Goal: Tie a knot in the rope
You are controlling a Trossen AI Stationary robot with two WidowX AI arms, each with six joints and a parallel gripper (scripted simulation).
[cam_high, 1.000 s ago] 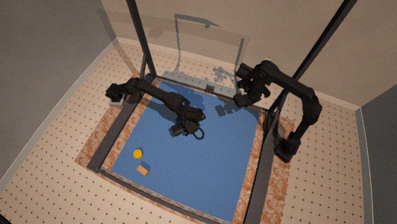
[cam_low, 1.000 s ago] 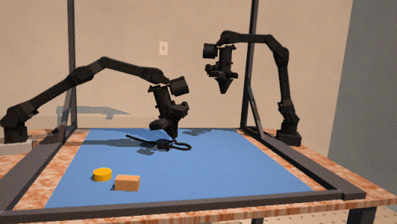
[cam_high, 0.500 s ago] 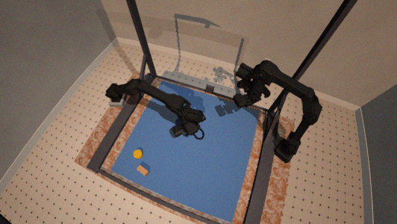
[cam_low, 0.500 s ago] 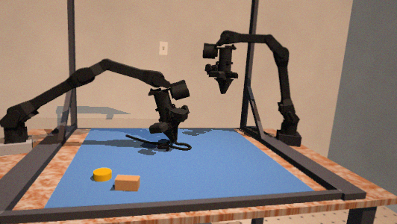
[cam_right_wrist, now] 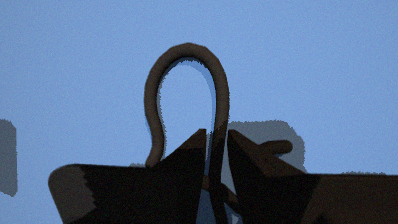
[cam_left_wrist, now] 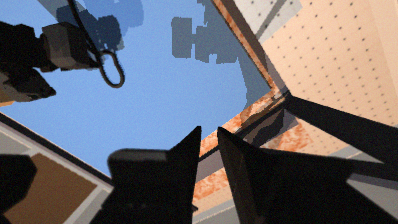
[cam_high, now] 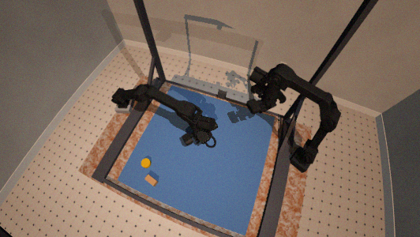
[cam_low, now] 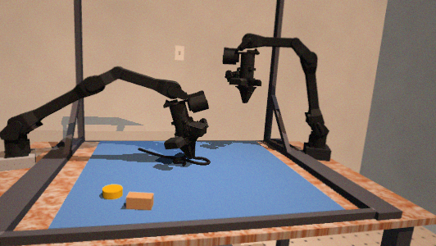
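Now: the blue mat 6 cm below my right hand, 5 cm ahead of it and 1 cm to the left of it. Round my right hand: yellow disc 24 cm to the right, 23 cm ahead, 4 cm below; then orange block 30 cm ahead, 17 cm to the right, 4 cm below.
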